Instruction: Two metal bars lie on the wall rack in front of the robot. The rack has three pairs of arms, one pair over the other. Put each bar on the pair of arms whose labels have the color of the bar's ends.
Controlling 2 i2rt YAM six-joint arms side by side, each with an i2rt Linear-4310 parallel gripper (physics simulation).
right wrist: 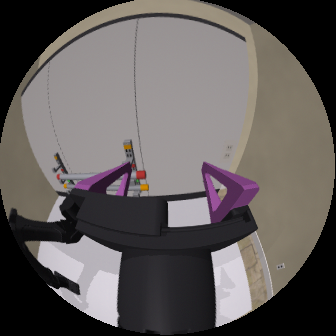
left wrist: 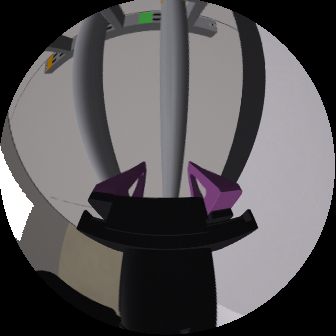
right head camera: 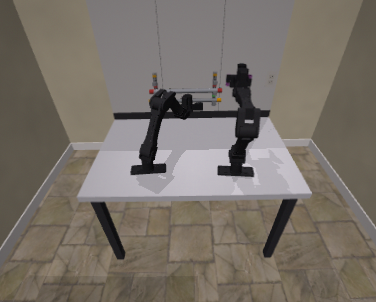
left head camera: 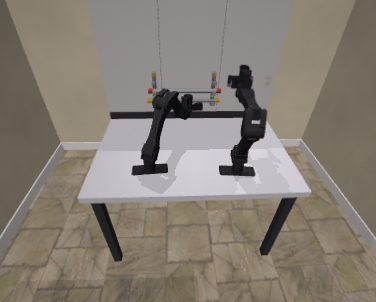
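Seen in the pictures: left gripper, fingertip midpoint: (left wrist: 166,165); right gripper, fingertip midpoint: (right wrist: 166,165); left arm's base, origin of the base link: (right head camera: 148,169) (left head camera: 150,169); right arm's base, origin of the base link: (right head camera: 235,171) (left head camera: 236,171).
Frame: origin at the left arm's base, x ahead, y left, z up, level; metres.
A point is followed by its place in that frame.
Observation:
The rack (left head camera: 154,80) (right head camera: 215,77) {x 0.521, y -0.461, z 0.326 m} (left wrist: 200,27) (right wrist: 128,150) {x 0.521, y -0.460, z 0.328 m} has orange labels at the top, red in the middle, green at the bottom. The red-ended bar (left head camera: 195,91) {x 0.494, y -0.327, z 0.244 m} (right head camera: 195,90) {x 0.496, y -0.322, z 0.250 m} (left wrist: 90,75) {x 0.495, y -0.369, z 0.231 m} lies on the red-labelled middle arms. The orange-ended bar (left head camera: 207,100) {x 0.501, y -0.418, z 0.169 m} (right head camera: 210,100) {x 0.500, y -0.430, z 0.168 m} (left wrist: 173,100) {x 0.505, y -0.338, z 0.166 m} lies below it, on the green-labelled arms. My left gripper (left head camera: 186,98) {x 0.531, y -0.263, z 0.170 m} (left wrist: 166,165) {x 0.531, y -0.263, z 0.170 m} is part open and empty, near the orange-ended bar, which passes between its fingertips in the left wrist view. My right gripper (left head camera: 240,80) {x 0.321, y -0.552, z 0.402 m} (right head camera: 239,80) {x 0.321, y -0.552, z 0.402 m} (right wrist: 166,165) {x 0.321, y -0.552, z 0.402 m} is wide open and empty, right of the rack.
The white table (left head camera: 200,185) {x -0.149, y -0.264, z 0.000 m} (right head camera: 200,185) {x -0.150, y -0.280, z 0.000 m} carries both arm bases. A black strip (left head camera: 130,115) {x 0.587, y 0.149, z 0.030 m} (right head camera: 135,116) {x 0.586, y 0.133, z 0.025 m} (left wrist: 254,75) {x 0.544, y -0.413, z 0.032 m} runs along the wall side of the table, below the rack. The left arm stands in front of the rack's left part in the head views.

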